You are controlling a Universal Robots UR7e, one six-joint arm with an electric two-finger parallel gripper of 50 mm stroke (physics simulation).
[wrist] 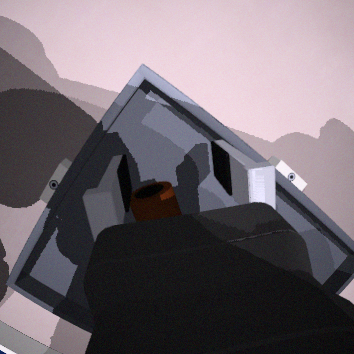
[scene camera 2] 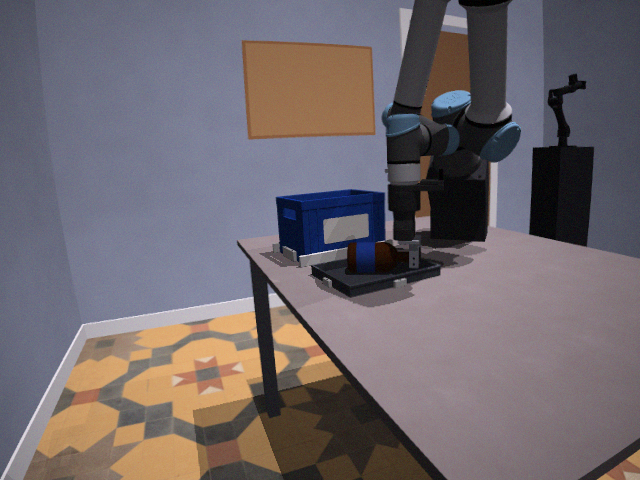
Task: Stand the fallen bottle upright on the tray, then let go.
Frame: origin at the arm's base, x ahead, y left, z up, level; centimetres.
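Seen in the pictures: gripper, fingertip midpoint: (wrist: 170, 164) (scene camera 2: 415, 264); arm's base, link origin: (scene camera 2: 457, 160).
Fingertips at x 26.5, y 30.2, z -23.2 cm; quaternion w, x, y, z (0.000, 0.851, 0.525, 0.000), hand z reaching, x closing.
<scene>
Pixels of each thing's middle, then the offset from my fingertips to it. "spot": a spot on its surface instead.
- brown bottle, body centre: (wrist: 188, 292) (scene camera 2: 380, 257) dx +7.6, dy -3.9, dz +1.4 cm
- dark tray, body centre: (wrist: 203, 276) (scene camera 2: 374, 270) dx +9.2, dy -3.1, dz -1.5 cm
- blue crate, body centre: (scene camera 2: 330, 223) dx +15.2, dy -30.5, dz +6.0 cm
- white rail, surface spot: (scene camera 2: 323, 257) spot: dx +19.7, dy -17.7, dz -1.2 cm
The brown bottle (scene camera 2: 384, 257) (wrist: 156, 206) with a blue band lies on its side on the dark tray (scene camera 2: 374, 288) (wrist: 175, 96). Its neck points to the right in the scene view; its open mouth shows in the wrist view. My gripper (scene camera 2: 413, 255) (wrist: 170, 164) is open and points down over the tray, with its fingers on both sides of the neck end. In the wrist view the neck is near the left finger, with a wide gap to the right finger. The bottle's body is hidden there behind the gripper's dark housing.
A blue crate (scene camera 2: 303, 227) with a pale label stands behind the tray, with a white rail (scene camera 2: 323, 257) in front of it. Pale clips (scene camera 2: 400, 282) (wrist: 291, 176) sit against the tray's sides. A small black arm (scene camera 2: 558, 116) stands on a far pedestal.
</scene>
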